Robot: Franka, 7 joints.
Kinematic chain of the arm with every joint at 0, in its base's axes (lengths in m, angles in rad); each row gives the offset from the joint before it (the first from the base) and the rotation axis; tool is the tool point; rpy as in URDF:
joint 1: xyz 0 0 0.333 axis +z
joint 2: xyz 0 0 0 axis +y
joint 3: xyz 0 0 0.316 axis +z
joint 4: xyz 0.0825 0 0 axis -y
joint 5: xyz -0.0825 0 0.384 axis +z
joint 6: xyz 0 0 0 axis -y
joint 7: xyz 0.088 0 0 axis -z
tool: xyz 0 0 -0.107 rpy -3.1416 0 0
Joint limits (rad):
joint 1: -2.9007..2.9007
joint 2: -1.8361..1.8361
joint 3: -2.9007..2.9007
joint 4: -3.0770..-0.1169
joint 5: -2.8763..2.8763
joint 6: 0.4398..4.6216
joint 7: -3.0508..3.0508
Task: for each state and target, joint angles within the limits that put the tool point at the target. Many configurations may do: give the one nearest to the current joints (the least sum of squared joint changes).
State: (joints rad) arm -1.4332 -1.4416 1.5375 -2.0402 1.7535 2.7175 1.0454
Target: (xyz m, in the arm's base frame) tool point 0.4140 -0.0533 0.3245
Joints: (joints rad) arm -1.4706 -1.4147 1.6494 -2.6171 1.8055 2.7408 1.0454
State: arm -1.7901 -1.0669 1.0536 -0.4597 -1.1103 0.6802 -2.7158
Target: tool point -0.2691 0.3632 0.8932
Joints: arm -1.0096 -0.8924 0.7985 -0.1212 -1.3115 0.8796 -2.7158
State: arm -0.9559 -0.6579 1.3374 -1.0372 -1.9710 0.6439 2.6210
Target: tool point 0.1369 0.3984 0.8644
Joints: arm -0.9992 -0.7456 1.4407 -1.1730 -1.9235 0.5883 2.6210
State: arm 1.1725 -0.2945 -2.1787 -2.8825 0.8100 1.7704 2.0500
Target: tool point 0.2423 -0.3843 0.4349
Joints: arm 1.2094 0.3247 -2.4010 -2.2960 0.8530 1.7110 2.0500
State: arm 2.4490 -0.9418 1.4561 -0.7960 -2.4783 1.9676 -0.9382
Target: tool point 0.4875 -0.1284 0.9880
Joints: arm 2.9007 -0.7252 1.3934 -0.1817 -2.4941 1.7376 -0.9382
